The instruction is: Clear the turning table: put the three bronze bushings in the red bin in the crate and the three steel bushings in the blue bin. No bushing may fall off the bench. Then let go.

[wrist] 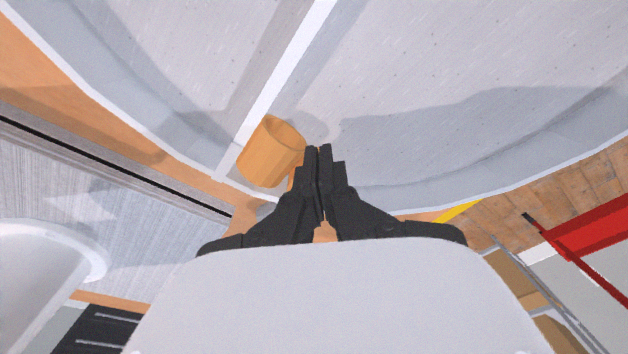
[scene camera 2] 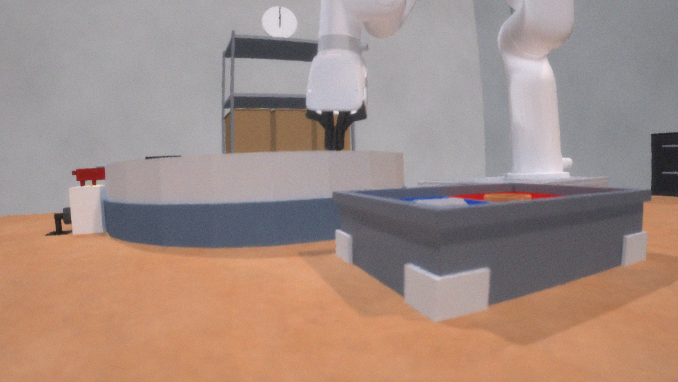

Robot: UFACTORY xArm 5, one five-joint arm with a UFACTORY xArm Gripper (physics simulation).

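Places are measured from the arm's base along level axes (x right, y ahead, z up), in millimetres.
Where they show: gripper, fingertip midpoint: (wrist: 321,163); arm's base at its link origin: (wrist: 54,250) (scene camera 2: 536,178).
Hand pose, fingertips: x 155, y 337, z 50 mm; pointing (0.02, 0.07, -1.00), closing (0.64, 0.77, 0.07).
Each offset is from my fingertips to the top centre of the thing. "spot": to the spot under its first point.
My gripper (scene camera 2: 334,148) (wrist: 321,163) is shut and empty, with its fingertips low over the turning table (scene camera 2: 250,175) (wrist: 440,135) near its rim. A bronze bushing @(dx -26, dy -25, dz -1 mm) (wrist: 267,155) lies tilted on its side against the white divider, just left of the fingers in the wrist view. An orange sliver of a second bronze bushing (wrist: 294,175) shows behind the left finger; the rest is hidden. In the scene view, a bronze bushing @(dx -396, dy +11, dz -48 mm) (scene camera 2: 507,197) shows in the crate's red bin @(spot: dx -390, dy -44, dz -51 mm) (scene camera 2: 542,195), and a pale grey steel bushing @(dx -381, dy +70, dz -48 mm) (scene camera 2: 442,202) in its blue bin @(spot: dx -374, dy +89, dz -48 mm) (scene camera 2: 410,199).
The grey crate @(dx -409, dy +41, dz -42 mm) (scene camera 2: 540,240) stands right of the turning table. The white divider @(spot: dx -52, dy +30, dz -7 mm) (wrist: 285,65) crosses the table to its rim. A white block @(spot: dx -119, dy +375, dz -63 mm) (scene camera 2: 87,210) with a red part (scene camera 2: 91,174) stands at the left. The arm's base (scene camera 2: 535,150) stands behind the crate.
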